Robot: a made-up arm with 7 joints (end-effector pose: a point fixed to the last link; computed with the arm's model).
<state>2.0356 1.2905 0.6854 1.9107 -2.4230 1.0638 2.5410</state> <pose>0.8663 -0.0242 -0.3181 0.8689 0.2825 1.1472</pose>
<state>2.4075 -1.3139 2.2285 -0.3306 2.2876 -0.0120 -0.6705</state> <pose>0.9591 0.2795 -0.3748 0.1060 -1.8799 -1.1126</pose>
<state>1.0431 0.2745 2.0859 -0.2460 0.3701 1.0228 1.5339</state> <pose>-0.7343 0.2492 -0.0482 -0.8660 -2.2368 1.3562</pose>
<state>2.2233 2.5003 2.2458 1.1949 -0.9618 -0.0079 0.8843</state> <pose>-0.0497 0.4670 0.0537 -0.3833 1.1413 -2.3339</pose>
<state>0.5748 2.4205 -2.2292 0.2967 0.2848 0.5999 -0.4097</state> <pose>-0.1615 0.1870 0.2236 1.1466 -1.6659 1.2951</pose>
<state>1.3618 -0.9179 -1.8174 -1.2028 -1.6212 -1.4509 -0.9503</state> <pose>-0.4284 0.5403 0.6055 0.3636 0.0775 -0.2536</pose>
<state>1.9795 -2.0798 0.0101 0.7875 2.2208 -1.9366 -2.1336</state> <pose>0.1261 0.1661 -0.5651 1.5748 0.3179 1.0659</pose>
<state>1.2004 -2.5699 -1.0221 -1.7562 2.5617 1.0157 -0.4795</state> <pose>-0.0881 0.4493 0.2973 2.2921 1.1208 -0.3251</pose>
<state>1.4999 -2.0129 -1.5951 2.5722 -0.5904 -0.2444 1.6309</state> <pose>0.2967 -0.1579 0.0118 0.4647 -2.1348 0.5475</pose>
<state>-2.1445 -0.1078 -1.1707 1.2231 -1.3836 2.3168 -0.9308</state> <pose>-0.1931 -0.0140 0.3463 0.4216 -0.9862 -2.0818</pose>
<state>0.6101 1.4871 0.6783 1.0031 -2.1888 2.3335 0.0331</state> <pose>-0.4535 0.2320 -0.4768 -1.3001 -1.9047 1.4190</pose>
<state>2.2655 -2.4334 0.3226 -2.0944 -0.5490 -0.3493 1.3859</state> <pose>0.7049 0.3298 0.2344 -0.4210 -0.7509 2.0542</pose>
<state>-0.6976 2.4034 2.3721 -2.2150 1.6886 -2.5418 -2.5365</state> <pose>-0.1213 0.0585 -0.0510 0.1879 0.3083 -1.7372</pose>
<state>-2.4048 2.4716 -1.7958 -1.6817 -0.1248 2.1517 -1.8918</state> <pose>0.1166 -0.4833 0.3790 0.3064 1.7874 -1.8117</pose>
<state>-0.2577 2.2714 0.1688 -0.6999 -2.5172 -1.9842 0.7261</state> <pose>-0.2955 0.2162 -0.6361 0.6910 -2.5729 0.4568</pose>
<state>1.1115 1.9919 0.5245 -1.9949 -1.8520 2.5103 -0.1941</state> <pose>0.2608 0.4609 0.0067 -0.2732 0.6786 -0.5666</pose>
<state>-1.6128 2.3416 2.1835 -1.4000 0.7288 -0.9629 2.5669</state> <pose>-0.1903 0.5165 -0.3393 -2.2229 0.4415 0.0902</pose>
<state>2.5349 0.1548 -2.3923 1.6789 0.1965 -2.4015 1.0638</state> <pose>0.8033 0.0635 0.5774 0.4569 1.3641 -2.6217</pose>
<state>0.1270 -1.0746 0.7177 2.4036 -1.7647 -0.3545 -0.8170</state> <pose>-0.2136 -0.3481 -0.2841 2.2661 1.7237 -0.8874</pose>
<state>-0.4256 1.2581 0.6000 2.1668 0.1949 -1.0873 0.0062</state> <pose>-0.8010 -0.1758 -0.1479 1.2234 0.7217 -0.2107</pose>
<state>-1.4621 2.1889 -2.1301 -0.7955 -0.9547 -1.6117 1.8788</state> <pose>-0.2963 0.2597 0.3401 -2.4864 0.6471 0.3633</pose>
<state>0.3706 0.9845 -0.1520 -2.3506 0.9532 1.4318 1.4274</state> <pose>-0.2320 0.5249 0.3306 -1.1862 -0.1143 -1.1889</pose>
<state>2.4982 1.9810 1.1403 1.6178 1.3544 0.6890 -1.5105</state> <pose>0.1063 0.4797 -0.2310 -0.0491 -0.1809 0.1320</pose>
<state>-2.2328 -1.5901 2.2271 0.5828 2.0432 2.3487 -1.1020</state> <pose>-0.2029 -0.5574 0.0393 -0.3681 -0.1942 -2.3306</pose>
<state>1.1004 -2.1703 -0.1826 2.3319 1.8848 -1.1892 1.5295</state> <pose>-0.5741 0.0786 0.3788 -1.2367 -0.5131 1.4420</pose>
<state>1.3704 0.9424 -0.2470 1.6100 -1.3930 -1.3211 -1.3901</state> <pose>0.6351 0.5926 0.1644 -0.4030 1.0228 -1.5917</pose>
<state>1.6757 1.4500 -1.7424 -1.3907 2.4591 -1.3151 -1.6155</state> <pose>-0.3475 -0.1250 0.1822 -2.1374 -1.5590 0.7573</pose>
